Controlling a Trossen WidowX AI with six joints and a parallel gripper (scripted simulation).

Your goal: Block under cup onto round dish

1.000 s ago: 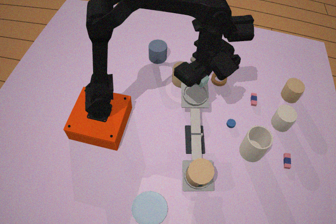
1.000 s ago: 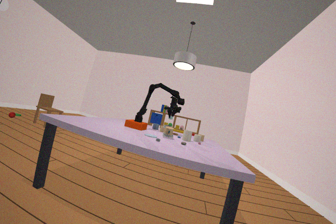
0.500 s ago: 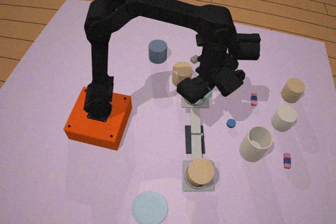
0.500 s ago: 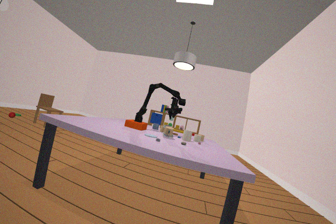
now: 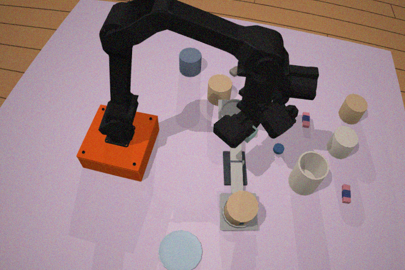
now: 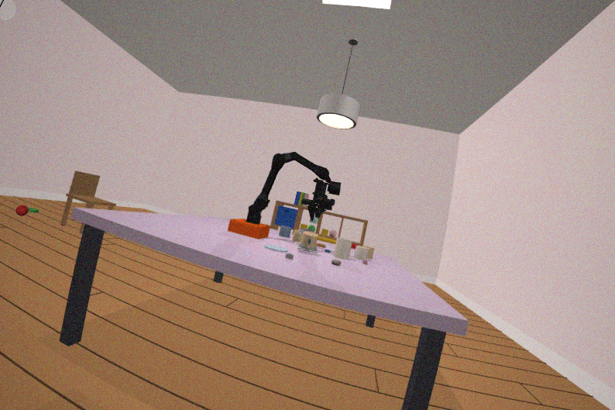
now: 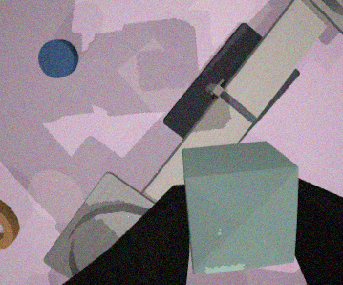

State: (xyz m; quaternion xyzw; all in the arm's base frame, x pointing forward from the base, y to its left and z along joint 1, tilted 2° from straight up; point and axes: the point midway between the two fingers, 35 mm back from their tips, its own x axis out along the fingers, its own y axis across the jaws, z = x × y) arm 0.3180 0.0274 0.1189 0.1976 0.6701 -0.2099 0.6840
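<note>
Right now the pale blue round dish is 260 mm to the right of my gripper tip, 150 mm below it and 100 mm behind it. Round my gripper tip: small blue disc 140 mm below, 100 mm ahead, 70 mm to the left; grey balance 120 mm below, 10 mm to the right, 10 mm behind; grey cup 180 mm ahead, 110 mm below, 10 mm to the right.
</note>
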